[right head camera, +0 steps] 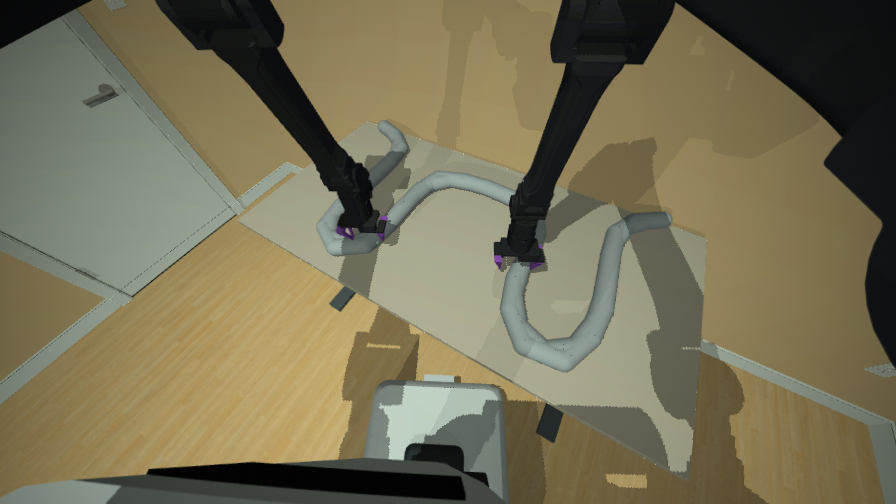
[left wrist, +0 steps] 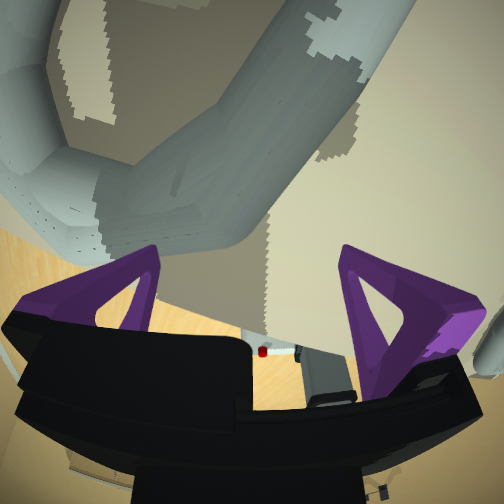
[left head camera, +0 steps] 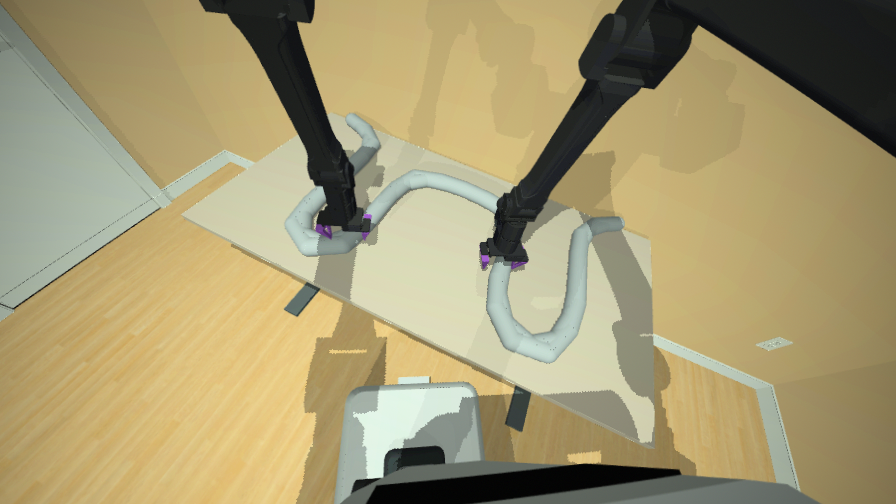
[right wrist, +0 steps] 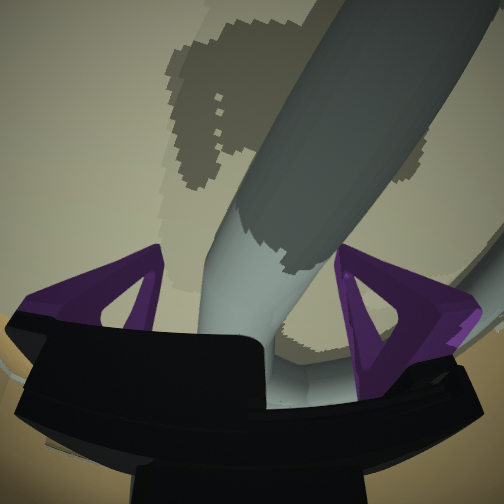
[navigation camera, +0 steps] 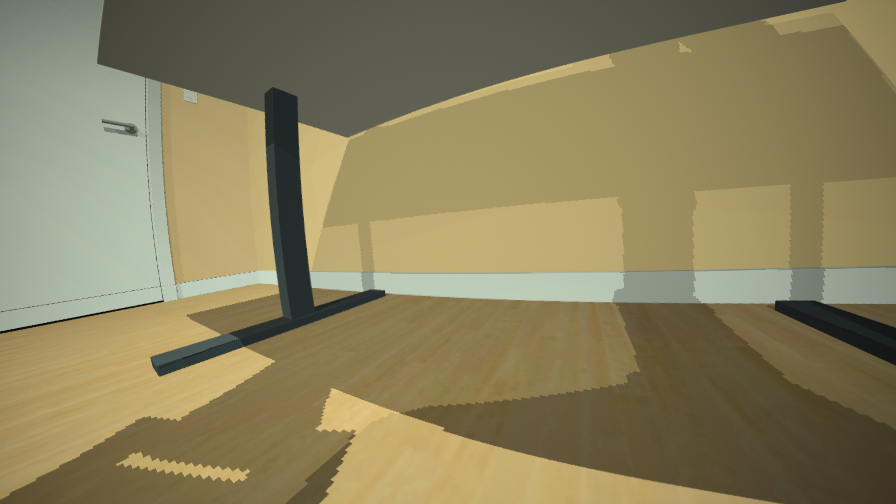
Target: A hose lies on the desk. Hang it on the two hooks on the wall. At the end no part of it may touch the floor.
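A long grey hose [left head camera: 438,184] lies in S-curves on the beige desk [left head camera: 426,275]; it also shows in the right head view [right head camera: 451,181]. My left gripper [left head camera: 343,230] is open just above the desk beside the hose's left bend [left wrist: 200,170], with nothing between its purple fingers [left wrist: 250,270]. My right gripper [left head camera: 503,262] is open and hangs over the hose's middle stretch [right wrist: 300,190]; the hose runs under the gap between its fingers [right wrist: 249,270] without being clamped. The wall hooks are not in view.
The desk stands against a tan wall [left head camera: 501,62] on dark T-shaped legs [navigation camera: 285,206]. A grey door [right head camera: 93,156] is at the left. My own base [left head camera: 413,432] is at the desk's near edge. Wooden floor [left head camera: 156,376] surrounds the desk.
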